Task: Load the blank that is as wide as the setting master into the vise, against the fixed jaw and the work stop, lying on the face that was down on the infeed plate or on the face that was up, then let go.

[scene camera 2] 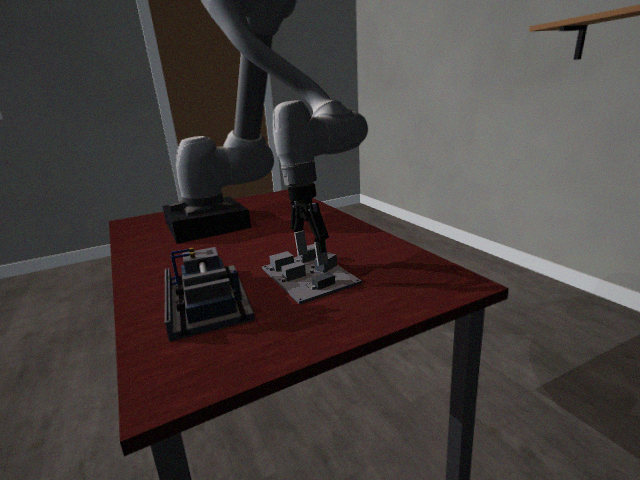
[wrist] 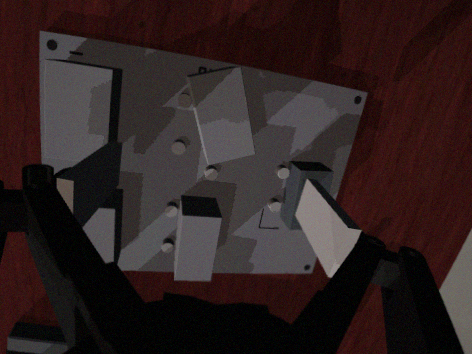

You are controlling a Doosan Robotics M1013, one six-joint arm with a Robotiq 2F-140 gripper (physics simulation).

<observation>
The pictures show: my gripper, a dark setting master, a grey infeed plate and a blue vise body.
My gripper is seen too in the wrist view.
</observation>
